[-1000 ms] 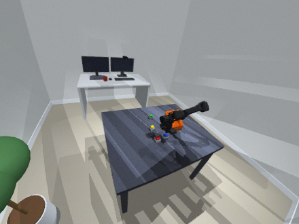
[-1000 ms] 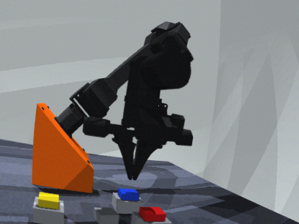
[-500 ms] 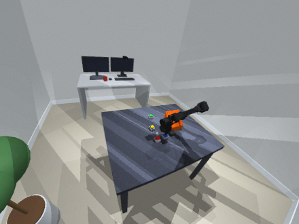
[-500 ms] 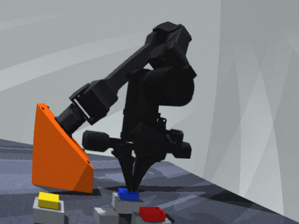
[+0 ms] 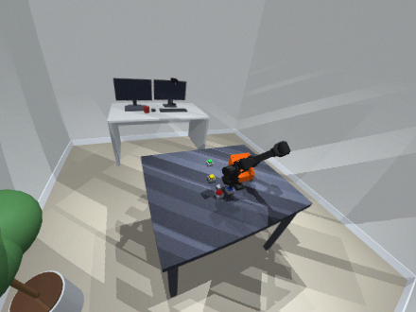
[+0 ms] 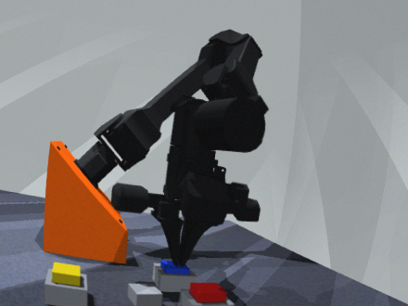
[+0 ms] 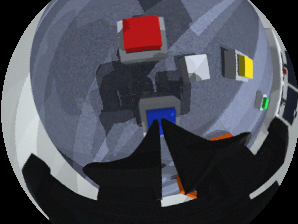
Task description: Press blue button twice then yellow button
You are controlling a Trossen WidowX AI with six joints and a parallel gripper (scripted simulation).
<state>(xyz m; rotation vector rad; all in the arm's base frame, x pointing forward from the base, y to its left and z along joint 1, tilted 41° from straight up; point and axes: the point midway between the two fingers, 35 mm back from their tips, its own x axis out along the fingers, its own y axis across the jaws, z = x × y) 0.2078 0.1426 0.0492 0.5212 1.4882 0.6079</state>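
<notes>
Right now the blue button is 1 cm below my gripper tip. Round my gripper tip: grey block (6 cm ahead, 5 cm to the right, 2 cm below); yellow button (15 cm to the right, 8 cm ahead); red button (9 cm ahead, 1 cm to the left).
</notes>
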